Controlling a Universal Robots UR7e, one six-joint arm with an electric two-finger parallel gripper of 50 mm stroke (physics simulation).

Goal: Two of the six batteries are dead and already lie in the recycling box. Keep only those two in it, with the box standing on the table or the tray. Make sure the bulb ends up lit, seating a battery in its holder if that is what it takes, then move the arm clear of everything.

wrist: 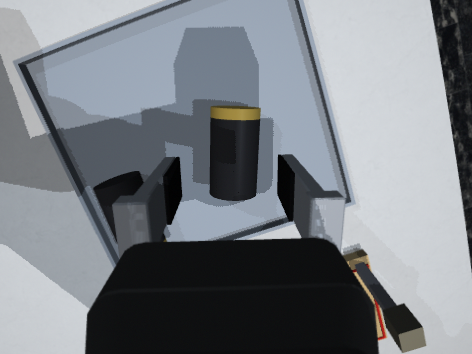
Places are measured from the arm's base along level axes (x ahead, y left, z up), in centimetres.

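Pixels of known places: gripper, between the fingertips: [229,176].
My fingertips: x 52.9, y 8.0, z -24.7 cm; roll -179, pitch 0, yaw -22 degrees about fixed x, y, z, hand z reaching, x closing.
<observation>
Ahead of a thing's pixels: the offset from my fingertips to its top centre. "spot": to the spot under its first point.
A black battery with a gold band at one end @[spot: dz -4.5, dx +0.3, dy -0.1 cm] [234,157] lies in a shallow, see-through blue square container @[spot: dz -7.1, dx -11.0, dy +10.1 cm] [27,82], in the middle of the wrist view. I cannot tell whether this container is the recycling box or the tray. A second black battery @[dz -4.5, dx -8.6, dy -1.6 cm] [119,184] lies at its left side, partly hidden behind the left finger. My gripper [229,176] is open and empty. Its fingers appear on either side of the first battery, with a gap on each side. Their exact height above it is unclear. The bulb and the battery holder do not show.
At the lower right, beyond the container's corner, part of a wooden board with a red line @[spot: dz -7.2, dx +6.1, dy -19.4 cm] [380,320] shows, with a dark bar @[spot: dz -3.8, dx +6.1, dy -13.0 cm] [377,287] ending in a block @[spot: dz +0.7, dx +6.0, dy -12.7 cm] [406,327]. The white table's edge [445,125] runs down the right side beside a dark floor.
</observation>
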